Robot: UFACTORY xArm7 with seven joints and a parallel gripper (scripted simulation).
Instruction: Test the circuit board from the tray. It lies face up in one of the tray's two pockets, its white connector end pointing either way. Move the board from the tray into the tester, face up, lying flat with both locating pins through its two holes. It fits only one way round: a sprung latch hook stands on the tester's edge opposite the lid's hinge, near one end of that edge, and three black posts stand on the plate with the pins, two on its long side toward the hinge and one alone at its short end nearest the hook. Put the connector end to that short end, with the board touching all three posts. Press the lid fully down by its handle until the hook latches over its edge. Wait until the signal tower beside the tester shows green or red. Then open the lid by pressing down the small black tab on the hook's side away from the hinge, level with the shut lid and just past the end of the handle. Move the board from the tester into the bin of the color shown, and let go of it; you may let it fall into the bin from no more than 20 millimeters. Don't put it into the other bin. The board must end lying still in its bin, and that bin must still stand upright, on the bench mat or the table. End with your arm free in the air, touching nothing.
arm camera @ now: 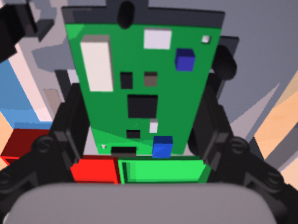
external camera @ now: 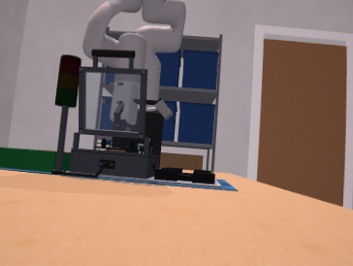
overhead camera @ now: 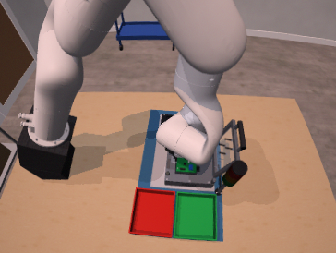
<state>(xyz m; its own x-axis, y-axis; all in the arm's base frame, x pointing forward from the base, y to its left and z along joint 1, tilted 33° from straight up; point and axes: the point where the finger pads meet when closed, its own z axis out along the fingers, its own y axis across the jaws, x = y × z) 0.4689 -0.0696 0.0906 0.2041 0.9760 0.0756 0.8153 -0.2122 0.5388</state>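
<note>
The green circuit board is right at my hand. Also, from my hand: tester's clear lid: 120 mm ahead, 30 mm to the right, 100 mm above; then tester's plate: 10 mm ahead, 10 mm below; then latch hook: 50 mm behind, 70 mm to the left, 10 mm above.
</note>
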